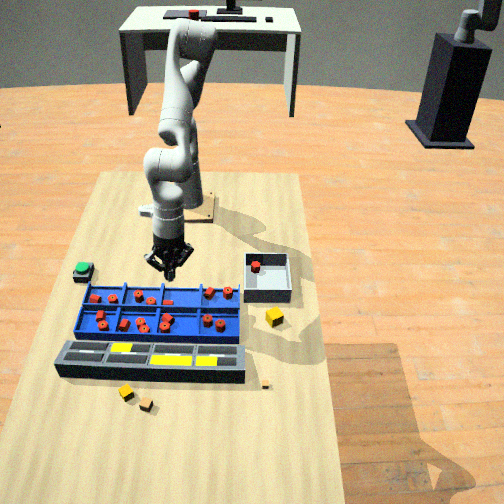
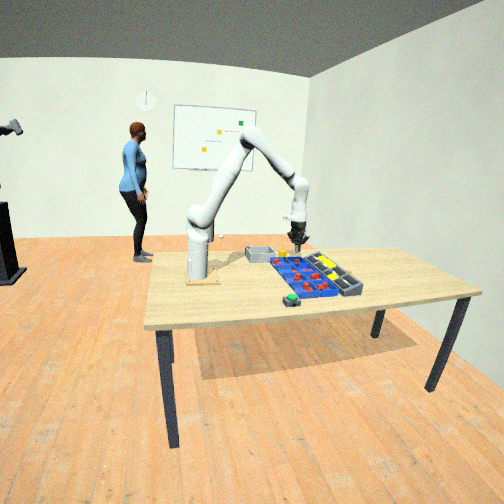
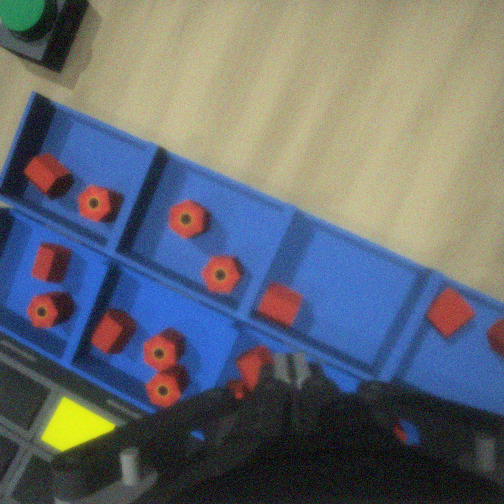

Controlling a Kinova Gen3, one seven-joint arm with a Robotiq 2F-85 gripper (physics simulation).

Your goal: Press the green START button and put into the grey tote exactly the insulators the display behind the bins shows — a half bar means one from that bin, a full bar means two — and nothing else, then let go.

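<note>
My gripper [image 1: 170, 274] hangs above the far edge of the blue bin tray [image 1: 159, 313], near its third column; its fingers [image 3: 292, 362] look pressed together with nothing between them. The tray holds several red insulators in two rows of compartments. The display [image 1: 150, 360] in front of the tray shows a yellow half bar [image 1: 121, 347] in the upper row, and a full bar [image 1: 171, 359] and a half bar [image 1: 206, 360] in the lower row. The grey tote [image 1: 267, 279] right of the tray holds one red insulator [image 1: 255, 266]. The green START button [image 1: 83, 270] sits left of the gripper.
A yellow cube [image 1: 274, 316] lies just in front of the tote. A small yellow cube [image 1: 126, 392] and two tan cubes [image 1: 146, 404] [image 1: 265, 383] lie in front of the display. The arm's base [image 1: 200, 207] stands behind the tray.
</note>
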